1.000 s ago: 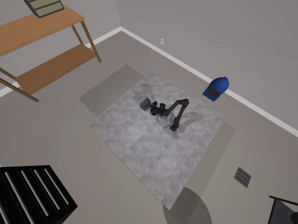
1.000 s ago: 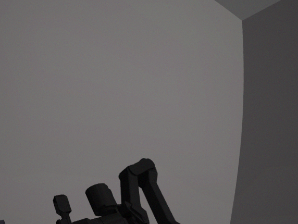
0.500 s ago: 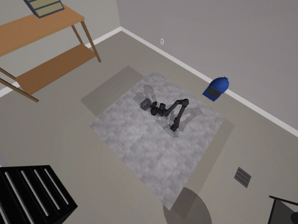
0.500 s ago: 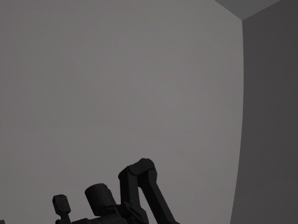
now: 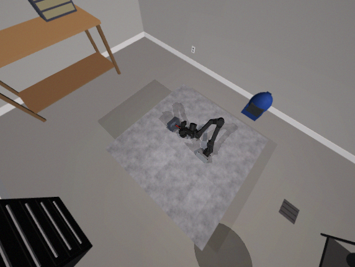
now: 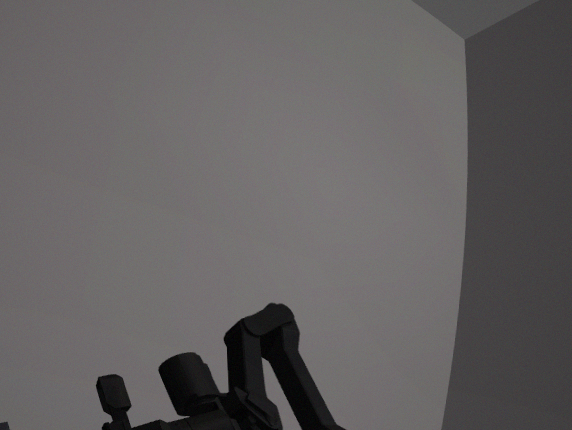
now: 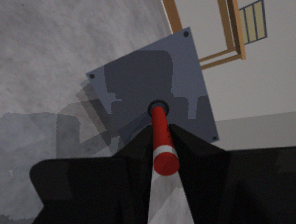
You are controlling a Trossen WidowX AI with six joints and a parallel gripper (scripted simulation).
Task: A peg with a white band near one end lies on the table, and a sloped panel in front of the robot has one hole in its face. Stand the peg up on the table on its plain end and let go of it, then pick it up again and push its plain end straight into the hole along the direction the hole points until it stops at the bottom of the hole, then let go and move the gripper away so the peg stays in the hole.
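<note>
Now: gripper tip 70 mm short of the sloped panel and 30 mm above it. Round my gripper tip: red peg 20 mm behind, 10 mm above.
</note>
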